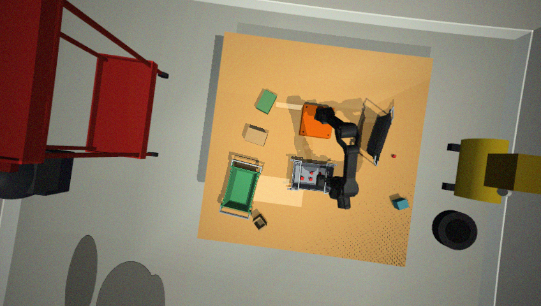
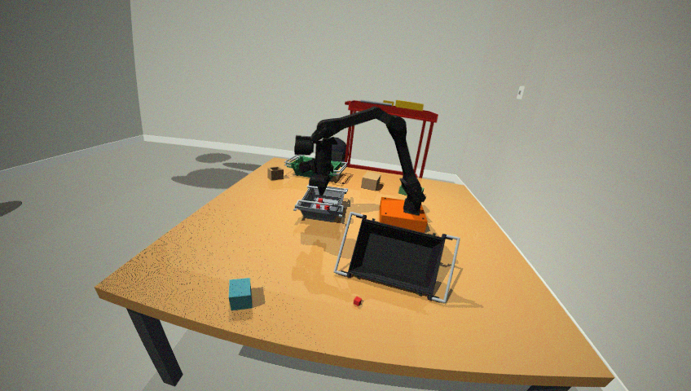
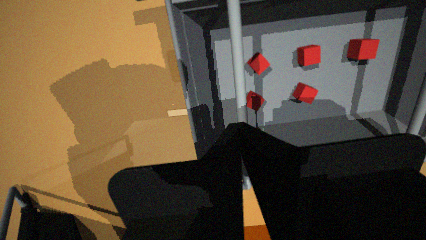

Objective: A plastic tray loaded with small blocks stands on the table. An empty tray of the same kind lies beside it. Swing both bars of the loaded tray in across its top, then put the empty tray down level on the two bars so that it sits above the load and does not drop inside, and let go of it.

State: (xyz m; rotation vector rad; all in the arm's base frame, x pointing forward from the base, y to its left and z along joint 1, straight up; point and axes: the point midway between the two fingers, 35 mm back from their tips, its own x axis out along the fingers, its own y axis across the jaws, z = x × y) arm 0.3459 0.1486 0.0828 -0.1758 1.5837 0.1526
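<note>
Now: the black tray 32 cm behind my gripper tip, 24 cm to the left of it and 3 cm below it. From my gripper tip the other things lie so: green box (33 cm behind, 48 cm to the right, 8 cm below); teal cube (1 cm ahead, 48 cm to the left, 8 cm below); red block (25 cm behind, 37 cm to the left, 9 cm below).
</note>
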